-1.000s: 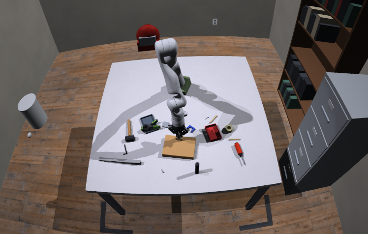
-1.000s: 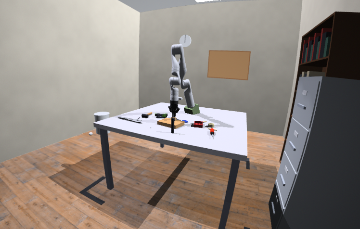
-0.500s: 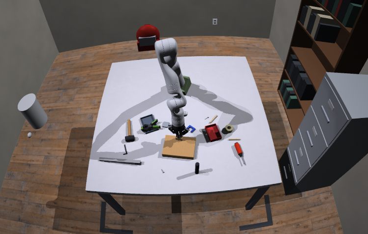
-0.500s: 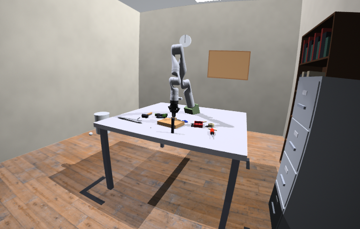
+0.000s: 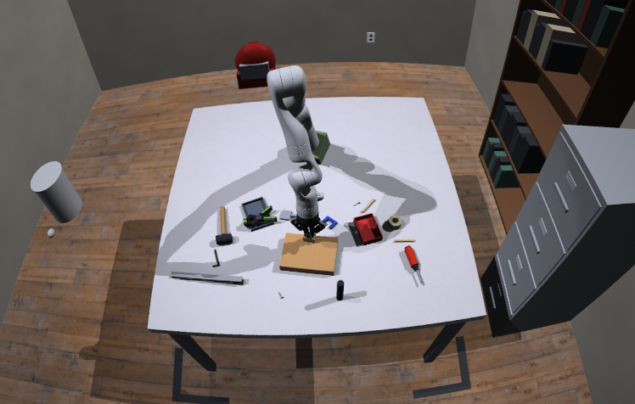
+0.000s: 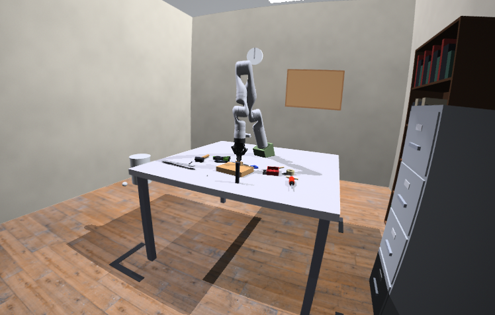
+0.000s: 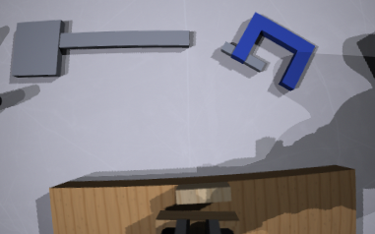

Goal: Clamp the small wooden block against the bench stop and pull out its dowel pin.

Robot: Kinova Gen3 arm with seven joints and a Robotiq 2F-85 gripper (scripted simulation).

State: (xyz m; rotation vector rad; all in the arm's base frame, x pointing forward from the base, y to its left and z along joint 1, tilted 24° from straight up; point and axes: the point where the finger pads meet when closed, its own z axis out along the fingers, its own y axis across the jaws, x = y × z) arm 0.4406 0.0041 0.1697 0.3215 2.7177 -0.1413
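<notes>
My hand is 50 mm short of the wooden bench board and 50 mm above it. The rest, counted from my hand: round dowel pin 20 mm below; grey t-shaped tool 140 mm behind, 60 mm to the right, 70 mm below; wooden block 30 mm below.
</notes>
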